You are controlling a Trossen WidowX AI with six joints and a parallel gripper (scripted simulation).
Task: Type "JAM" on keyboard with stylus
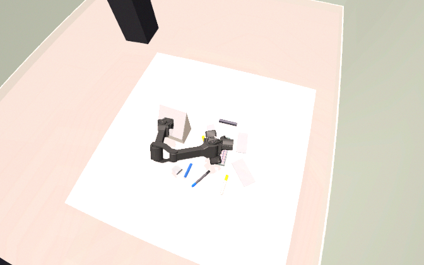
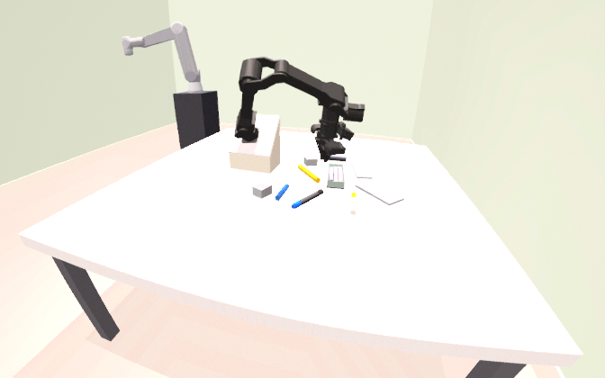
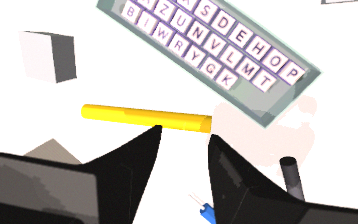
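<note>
Now: gripper tip 110 mm to the left of the blue stylus, 110 mm past it and 70 mm above it. Also, from my gripper tip: grey block: 160 mm to the left, 70 mm below, 70 mm behind; yellow marker: 70 mm below, 60 mm behind, 40 mm to the left; grey stylus tip: 110 mm behind, 80 mm to the right, 70 mm below.
</note>
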